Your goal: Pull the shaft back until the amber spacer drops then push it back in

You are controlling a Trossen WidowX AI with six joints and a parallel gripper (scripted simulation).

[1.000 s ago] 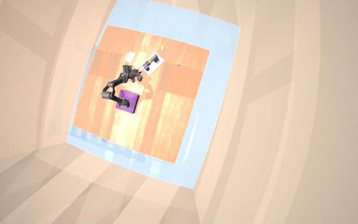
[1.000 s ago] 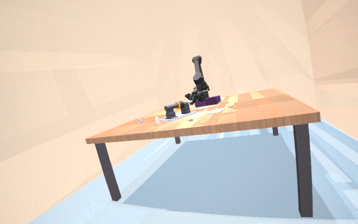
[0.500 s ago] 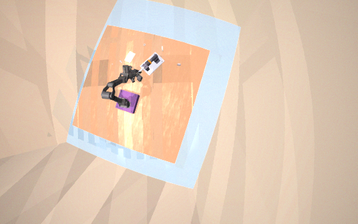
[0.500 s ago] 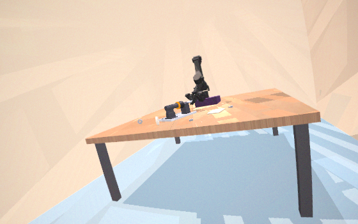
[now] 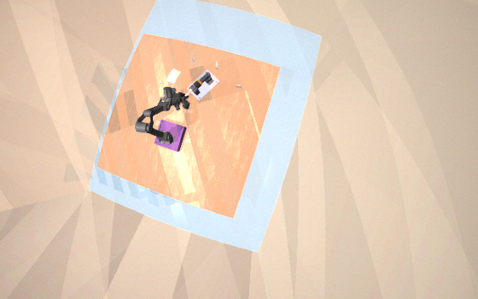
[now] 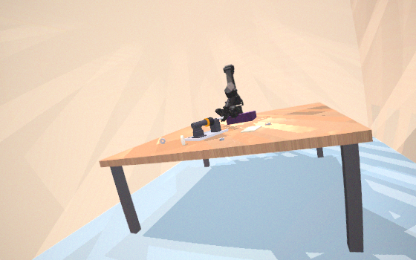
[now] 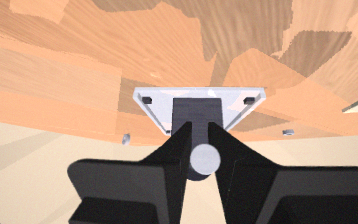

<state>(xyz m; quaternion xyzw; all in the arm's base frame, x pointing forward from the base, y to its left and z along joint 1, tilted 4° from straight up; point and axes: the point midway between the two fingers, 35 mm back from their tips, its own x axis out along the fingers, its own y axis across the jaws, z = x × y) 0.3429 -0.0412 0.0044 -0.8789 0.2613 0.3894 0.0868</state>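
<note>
Right now the shaft is 4 cm ahead of my gripper tip, 3 cm to the right of it and 2 cm above it. Round my gripper tip: white peg: 31 cm ahead, 15 cm to the right, 3 cm below; amber spacer: 11 cm ahead, 7 cm to the right, 2 cm above; flat white sheet: 20 cm to the left, 16 cm ahead, 5 cm below.
</note>
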